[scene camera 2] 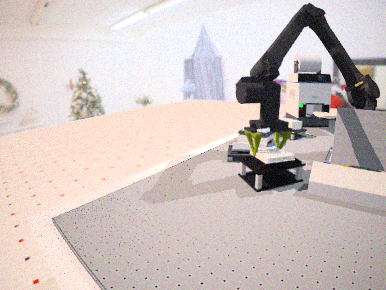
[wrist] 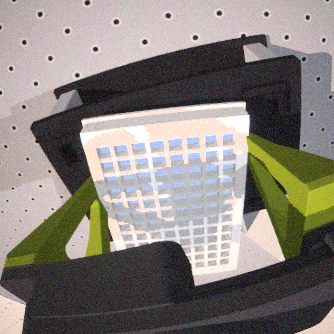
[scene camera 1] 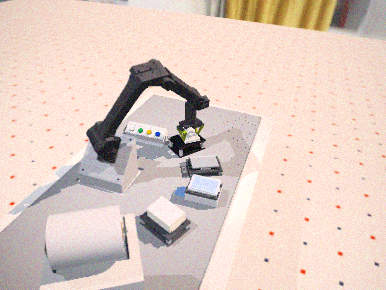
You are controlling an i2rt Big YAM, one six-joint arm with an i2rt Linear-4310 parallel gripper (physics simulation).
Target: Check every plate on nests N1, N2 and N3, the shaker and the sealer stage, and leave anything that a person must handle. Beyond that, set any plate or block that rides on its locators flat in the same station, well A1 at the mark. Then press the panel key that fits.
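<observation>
My gripper (scene camera 1: 190,133) (scene camera 2: 267,150) (wrist: 168,161) is shut on a white well plate (scene camera 1: 191,138) (scene camera 2: 275,156) (wrist: 169,166) with blue-filled wells, its green fingers on the plate's two long sides. The plate is down at the top of a black raised nest (scene camera 1: 178,147) (scene camera 2: 262,167) (wrist: 199,76) and looks a little tilted in the scene camera 2 view. I cannot tell whether it lies flat between the locators. The key panel (scene camera 1: 134,130) with green (scene camera 1: 140,130), yellow (scene camera 1: 148,132) and blue (scene camera 1: 157,133) keys stands just left of the nest.
A grey-topped plate (scene camera 1: 204,161) lies on a low nest in front. A blue-welled plate (scene camera 1: 204,184) sits on the white shaker. A white block (scene camera 1: 166,214) sits on a dark nest. The sealer (scene camera 1: 85,236) (scene camera 2: 308,92) stands at the front left.
</observation>
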